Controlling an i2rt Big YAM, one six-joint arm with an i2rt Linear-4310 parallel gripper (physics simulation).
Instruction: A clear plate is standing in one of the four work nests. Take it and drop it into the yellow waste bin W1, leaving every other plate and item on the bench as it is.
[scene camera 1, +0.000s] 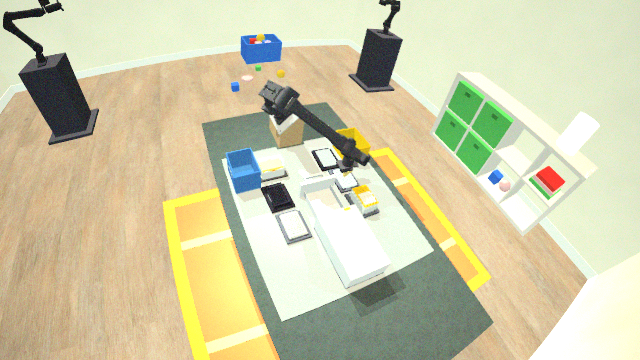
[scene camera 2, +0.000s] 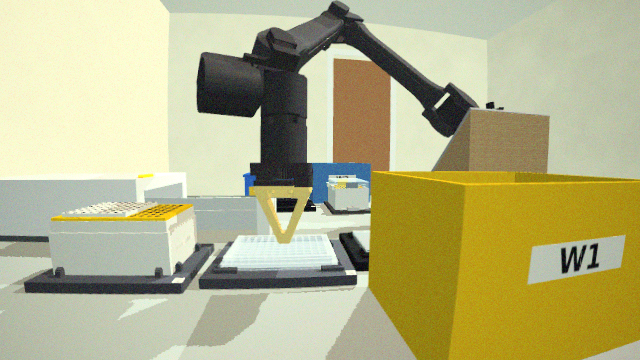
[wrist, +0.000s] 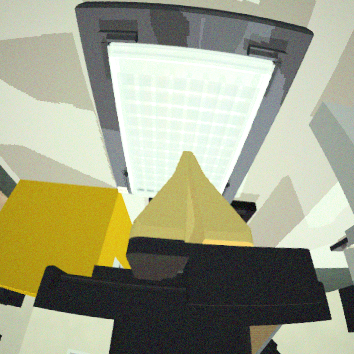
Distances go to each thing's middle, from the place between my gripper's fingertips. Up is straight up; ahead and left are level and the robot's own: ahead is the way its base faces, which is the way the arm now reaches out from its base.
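The white machine (scene camera 2: 38, 198) stands 26 cm ahead of my hand, 18 cm to the right of it and 3 cm above it. As for the tip box (scene camera 2: 113, 238), I find it 18 cm ahead of my hand, 1 cm to the left of it and 2 cm above it.
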